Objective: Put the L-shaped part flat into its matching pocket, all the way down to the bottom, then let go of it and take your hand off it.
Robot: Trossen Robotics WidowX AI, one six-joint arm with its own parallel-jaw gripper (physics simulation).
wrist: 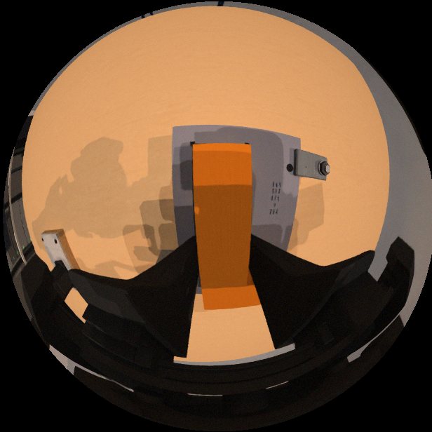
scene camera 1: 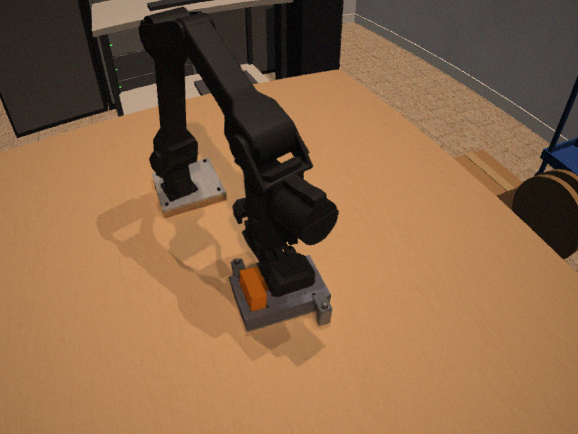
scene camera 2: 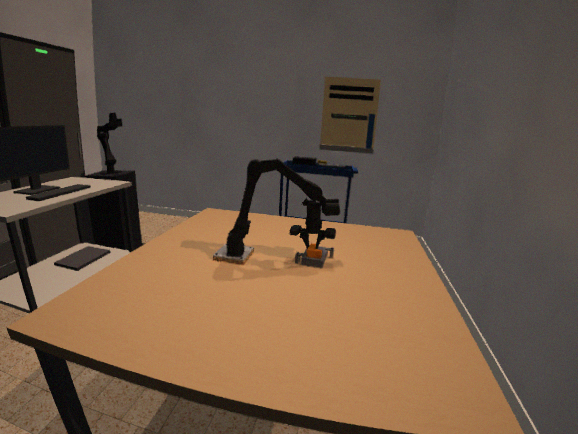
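Pixels of known places: gripper, fingertip midpoint: (scene camera 2: 312, 250); arm's base at its link origin: (scene camera 1: 179, 188) (scene camera 2: 235, 253).
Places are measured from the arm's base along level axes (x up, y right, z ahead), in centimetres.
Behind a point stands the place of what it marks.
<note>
The orange L-shaped part (scene camera 1: 253, 289) @[x 4.3, y 1.3, z 34.1 cm] (scene camera 2: 314, 251) @[x 4.0, y 1.9, z 32.8 cm] (wrist: 223, 215) is between my fingers, over the grey pocket block (scene camera 1: 280, 314) @[x 0.2, y -1.0, z 37.7 cm] (scene camera 2: 314, 262) @[x -0.1, y 3.6, z 33.1 cm] (wrist: 267, 175). My gripper (scene camera 2: 313, 245) @[x 2.0, y -3.2, z 32.2 cm] (wrist: 221, 241) is shut on it. In the wrist view the part covers the pocket; a thin dark line shows along its left side and dark corner notches at its far end. In scene camera 1 the part stands clearly above the block's top face. Its foot and the pocket's bottom are hidden, so its depth cannot be told. In that view the fingertips are hidden behind the gripper's body.
One grey clamp with a bolt (scene camera 1: 323, 309) @[x 1.9, y -6.2, z 41.6 cm] (wrist: 311, 164) is at a corner of the block, and another clamp (scene camera 1: 237, 267) @[x 1.8, y 0.4, z 27.1 cm] is at the opposite side. The arm's metal base plate (scene camera 1: 207, 182) @[x 0.0, y -5.9, z 1.9 cm] (scene camera 2: 220, 256) @[x -0.1, y 3.8, z -5.3 cm] (wrist: 56, 245) is on the wooden table (scene camera 1: 125, 360) @[x -2.3, y 23.7, z 31.0 cm] (scene camera 2: 250, 340) @[x -2.3, y 49.1, z 13.9 cm].
</note>
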